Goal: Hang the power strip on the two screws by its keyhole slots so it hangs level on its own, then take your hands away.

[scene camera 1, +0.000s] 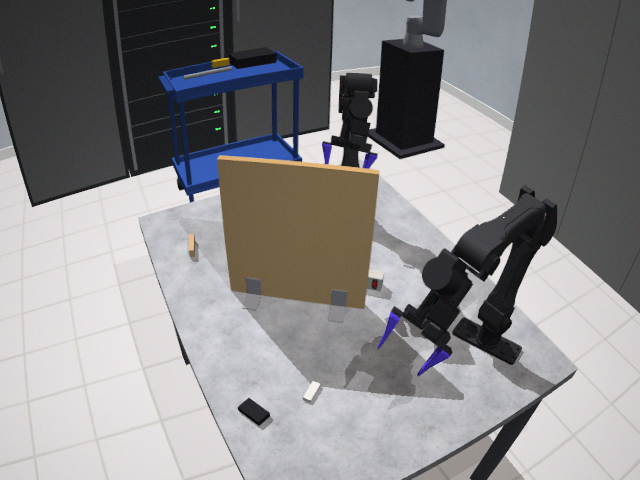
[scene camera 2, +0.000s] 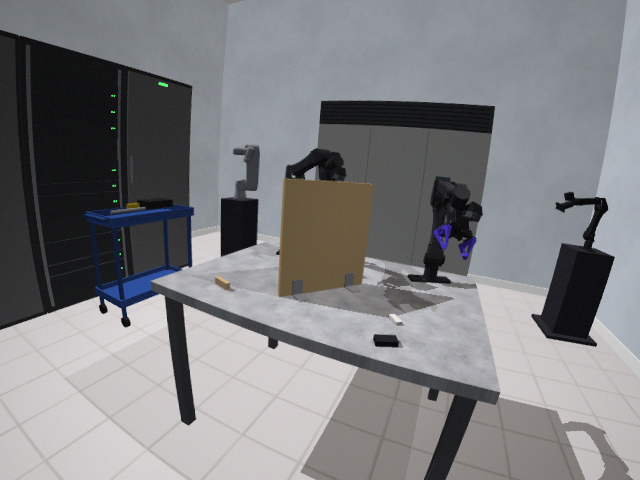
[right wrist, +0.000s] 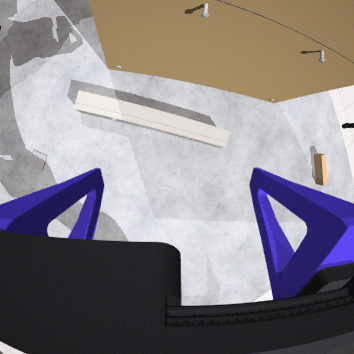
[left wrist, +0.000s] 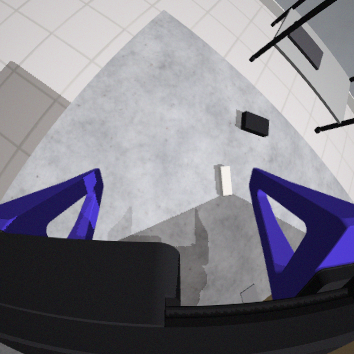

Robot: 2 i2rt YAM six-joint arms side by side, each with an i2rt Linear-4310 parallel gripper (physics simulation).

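Places are measured from the left arm's base along level axes (x back, y right, z up), in centimetres.
Where they show: left gripper, fingertip midpoint: (scene camera 1: 398, 361) (scene camera 2: 455, 254) (left wrist: 175, 176); right gripper, fingertip midpoint: (right wrist: 176, 175); left arm's base, link origin: (scene camera 1: 487, 342) (scene camera 2: 429, 279).
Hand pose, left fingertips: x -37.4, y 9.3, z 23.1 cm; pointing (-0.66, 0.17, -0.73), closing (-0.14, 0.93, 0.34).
Observation:
Each offset is from my left fingertips to the top centre of the thing.
The white power strip @[dx +31.8, dy +39.1, dz -18.6 cm] (right wrist: 152, 119) (scene camera 1: 376, 279) lies on the table at the foot of the upright board @[dx +19.0, dy +41.6, dz +18.9 cm] (right wrist: 215, 55) (scene camera 1: 299, 232) (scene camera 2: 325, 237), apart from it. In scene camera 1 its end with a red switch shows past the board's edge. Two screws @[dx +23.9, dy +35.9, dz +1.8 cm] (right wrist: 205, 10) @[dx +16.7, dy +48.7, dz +1.8 cm] (right wrist: 322, 56) stick out of the board, with nothing on them. My right gripper (right wrist: 176, 175) (scene camera 1: 347, 161) is open and empty, high above the table behind the board; the strip shows beyond its fingertips. My left gripper (scene camera 1: 398, 361) (scene camera 2: 455, 250) (left wrist: 175, 176) is open and empty above the table, beside the board. The strip's keyhole slots do not show.
A black block @[dx -16.9, dy +24.2, dz -21.5 cm] (scene camera 1: 253, 411) (scene camera 2: 385, 340) (left wrist: 255, 124) and a small white block @[dx -3.6, dy +18.0, dz -22.0 cm] (scene camera 1: 311, 391) (scene camera 2: 395, 319) (left wrist: 226, 180) lie before the board. A wooden block @[dx +13.8, dy +80.2, dz -20.3 cm] (scene camera 1: 191, 245) (scene camera 2: 222, 282) (right wrist: 320, 169) lies past its far side. Metal brackets (scene camera 1: 253, 285) (scene camera 1: 338, 297) hold the board's foot. A blue cart (scene camera 1: 237, 85) stands beyond the table.

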